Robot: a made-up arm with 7 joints.
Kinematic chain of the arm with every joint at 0, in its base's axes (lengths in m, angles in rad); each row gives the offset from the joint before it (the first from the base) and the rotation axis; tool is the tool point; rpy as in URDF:
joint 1: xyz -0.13 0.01 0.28 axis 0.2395 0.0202 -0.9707
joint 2: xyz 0.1 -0.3 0 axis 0.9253 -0.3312 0.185
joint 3: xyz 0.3 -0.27 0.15 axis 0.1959 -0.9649 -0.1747
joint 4: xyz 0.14 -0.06 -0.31 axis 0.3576 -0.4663 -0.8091
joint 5: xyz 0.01 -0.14 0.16 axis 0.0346 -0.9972 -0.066
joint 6: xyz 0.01 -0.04 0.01 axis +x
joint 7: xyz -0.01 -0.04 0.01 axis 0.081 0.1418 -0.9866
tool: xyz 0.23 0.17 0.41 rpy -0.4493 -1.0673 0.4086
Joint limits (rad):
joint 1: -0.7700..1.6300
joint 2: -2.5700..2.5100
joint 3: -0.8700..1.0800
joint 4: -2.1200..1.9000
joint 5: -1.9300..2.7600
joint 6: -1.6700..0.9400
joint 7: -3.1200..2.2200
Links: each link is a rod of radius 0.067 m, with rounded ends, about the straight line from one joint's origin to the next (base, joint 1, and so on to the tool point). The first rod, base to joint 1, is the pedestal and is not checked.
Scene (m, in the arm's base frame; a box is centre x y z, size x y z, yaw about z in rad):
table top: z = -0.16
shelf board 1: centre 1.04 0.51 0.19 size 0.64 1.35 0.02 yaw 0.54
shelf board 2: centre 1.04 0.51 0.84 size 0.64 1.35 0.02 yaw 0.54
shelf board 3: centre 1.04 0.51 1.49 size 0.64 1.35 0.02 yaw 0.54
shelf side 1: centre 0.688 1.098 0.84 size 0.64 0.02 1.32 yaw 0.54
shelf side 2: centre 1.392 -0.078 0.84 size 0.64 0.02 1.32 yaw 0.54
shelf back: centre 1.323 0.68 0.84 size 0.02 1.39 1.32 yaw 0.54
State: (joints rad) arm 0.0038 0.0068 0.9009 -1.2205 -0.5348 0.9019 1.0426
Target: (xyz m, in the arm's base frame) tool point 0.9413 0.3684 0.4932
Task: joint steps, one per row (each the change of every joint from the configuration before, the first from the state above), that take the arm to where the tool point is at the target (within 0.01 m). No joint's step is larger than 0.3 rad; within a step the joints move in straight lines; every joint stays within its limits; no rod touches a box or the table.
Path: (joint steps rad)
1: 0.1261 0.1217 -0.0878 -0.2140 -0.0240 -0.1890 -0.1909
2: 0.1261 0.1217 -0.0878 -0.2139 -0.0240 -0.1891 -0.1908
3: -0.2276 -0.0153 -0.0744 -0.1336 0.2563 -0.2709 -0.2387
4: -0.2276 -0.0152 -0.0744 -0.1336 0.2563 -0.2709 -0.2387
5: -0.1170 -0.0876 0.0351 0.0986 -0.1275 0.1926 0.1964
6: -0.1171 -0.0875 0.0352 0.0987 -0.1276 0.1927 0.1965

